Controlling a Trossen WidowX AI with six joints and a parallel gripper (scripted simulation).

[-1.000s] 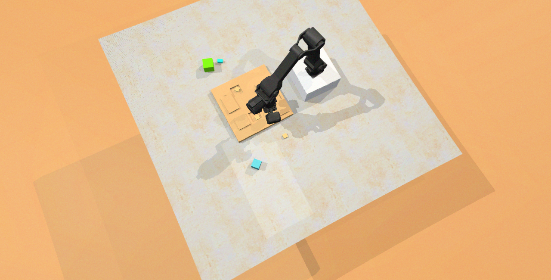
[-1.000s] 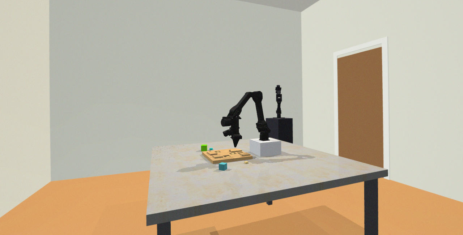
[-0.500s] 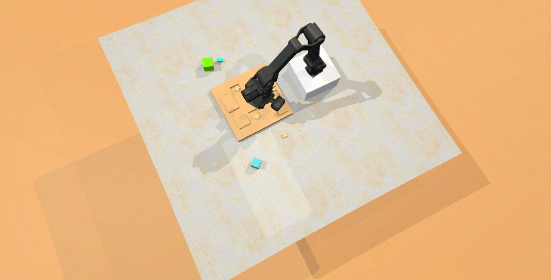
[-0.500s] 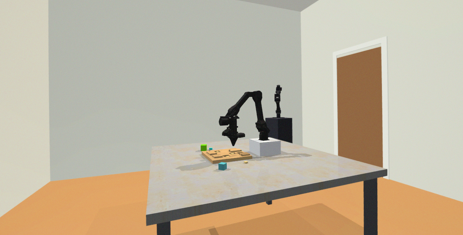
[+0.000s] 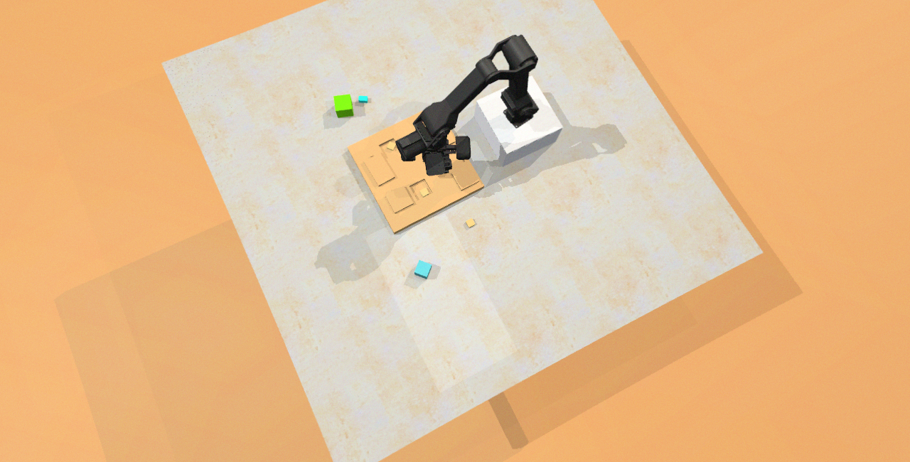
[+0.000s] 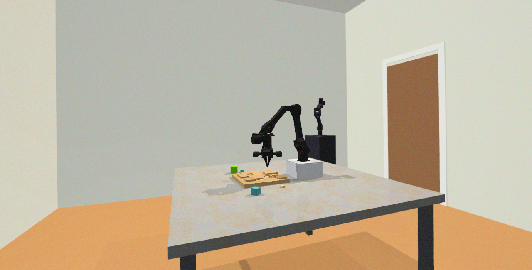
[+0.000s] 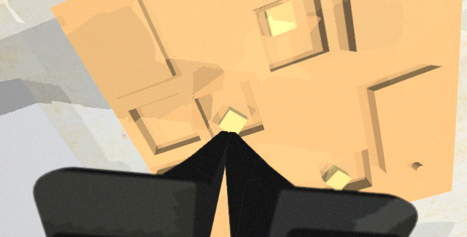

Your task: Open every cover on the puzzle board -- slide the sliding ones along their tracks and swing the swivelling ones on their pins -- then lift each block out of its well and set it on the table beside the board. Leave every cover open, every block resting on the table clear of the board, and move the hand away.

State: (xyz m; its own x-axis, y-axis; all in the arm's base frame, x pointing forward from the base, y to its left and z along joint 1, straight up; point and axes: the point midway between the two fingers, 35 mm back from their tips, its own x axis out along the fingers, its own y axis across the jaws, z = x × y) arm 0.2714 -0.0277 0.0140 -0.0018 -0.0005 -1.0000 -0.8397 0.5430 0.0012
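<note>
Right now my gripper tip is 6 cm above the tan puzzle board, 4 cm short of it and 2 cm to the left of it. From my gripper tip the other things lie so: small cyan block: 31 cm to the right, 8 cm below, 5 cm ahead; green cube: 31 cm to the right, 11 cm ahead, 6 cm below; cyan cube: 23 cm to the left, 20 cm ahead, 7 cm below.
</note>
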